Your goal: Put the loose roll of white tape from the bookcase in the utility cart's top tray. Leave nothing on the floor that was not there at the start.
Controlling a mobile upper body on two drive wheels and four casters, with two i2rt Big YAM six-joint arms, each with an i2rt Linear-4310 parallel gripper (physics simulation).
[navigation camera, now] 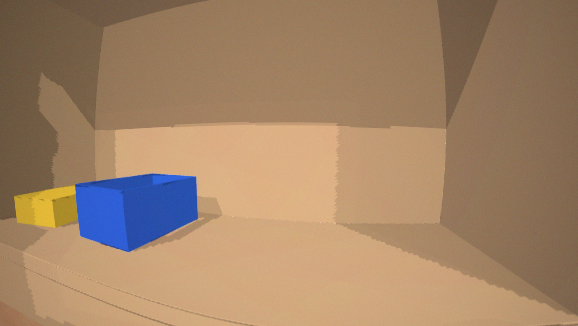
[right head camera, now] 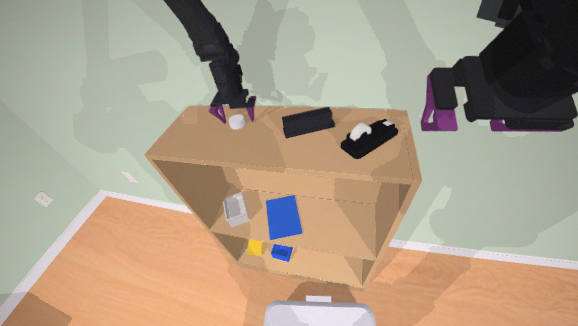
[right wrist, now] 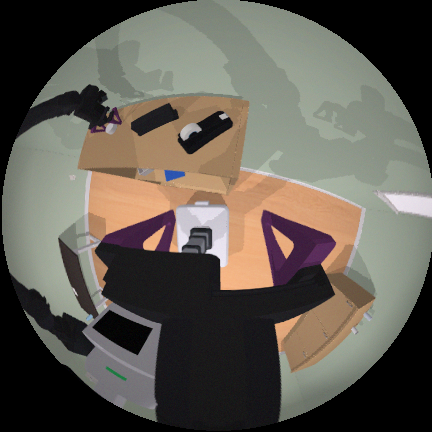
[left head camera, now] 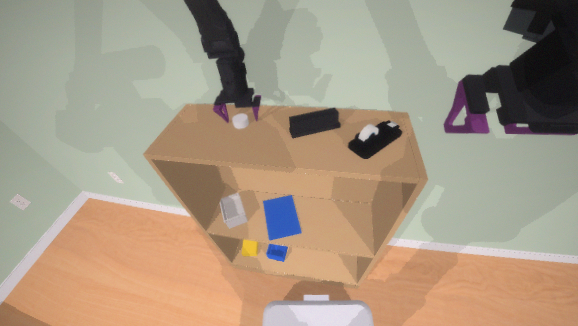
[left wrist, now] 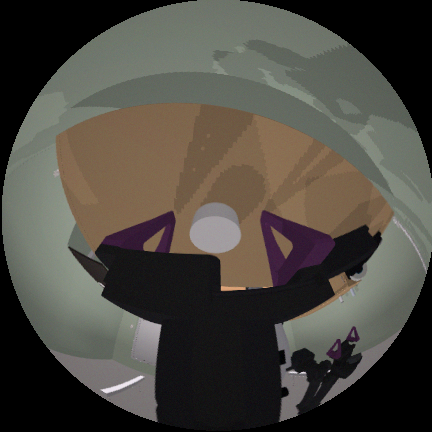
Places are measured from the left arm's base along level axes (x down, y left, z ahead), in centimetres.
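Pixels of known places: left gripper, fingertip midpoint: (right head camera: 239, 121) (right wrist: 113, 126) (left head camera: 242, 121) (left wrist: 217, 215); right gripper, fingertip midpoint: (right head camera: 457, 126) (right wrist: 217, 214) (left head camera: 475, 129) (left wrist: 346, 332); right arm's base at its link origin: (left wrist: 304, 362).
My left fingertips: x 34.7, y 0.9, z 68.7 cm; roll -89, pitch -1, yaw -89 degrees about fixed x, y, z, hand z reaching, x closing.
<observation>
Behind a point stands the place of what it marks.
The loose white tape roll (left head camera: 240, 121) @[x 32.6, y 0.6, z 65.8 cm] (right head camera: 237, 122) @[x 32.6, y 0.1, z 65.6 cm] (left wrist: 215, 235) @[x 32.6, y 1.1, z 67.8 cm] (right wrist: 111, 129) @[x 33.2, y -0.6, z 65.9 cm] stands on the bookcase top (left head camera: 200, 142) @[x 35.0, y 12.7, z 59.5 cm] (right head camera: 200, 142) @[x 35.0, y 11.8, z 59.7 cm] (left wrist: 125, 155) @[x 35.0, y 9.9, z 75.5 cm] (right wrist: 110, 155) @[x 35.0, y -1.1, z 54.7 cm], near its back left part. My left gripper (left head camera: 242, 120) @[x 34.7, y 0.9, z 68.7 cm] (right head camera: 238, 121) @[x 34.7, y 0.9, z 68.7 cm] (left wrist: 217, 215) @[x 34.7, y 0.9, z 68.7 cm] (right wrist: 113, 126) @[x 34.7, y 0.9, z 68.7 cm] is open, with one finger on each side of the roll in the pictures and nothing gripped. How far the fingertips are above the bookcase top is hard to tell. My right gripper (left head camera: 497, 131) (right head camera: 475, 131) (right wrist: 217, 214) @[x 13.3, y -44.0, z 34.7 cm] is open and empty, off to the right of the bookcase in the head views. I cannot clearly make out the utility cart.
A black block-shaped holder (left head camera: 315, 123) @[x 31.6, y -22.3, z 61.5 cm] and a black tape dispenser (left head camera: 375, 140) @[x 31.9, y -37.5, z 53.6 cm] stand right of the roll. The shelves below hold a grey bin (left head camera: 233, 210) @[x 85.0, y 16.8, z 65.7 cm], a blue panel (left head camera: 282, 217) @[x 85.4, y -7.5, z 61.8 cm], a yellow box (navigation camera: 47, 207) @[x 127.8, y 14.2, z 59.9 cm] and a blue box (navigation camera: 137, 212) @[x 126.5, y -4.7, z 58.3 cm]. A brown cabinet (right wrist: 325, 325) @[x 78.8, y -191.4, z -126.3 cm] shows at lower right.
</observation>
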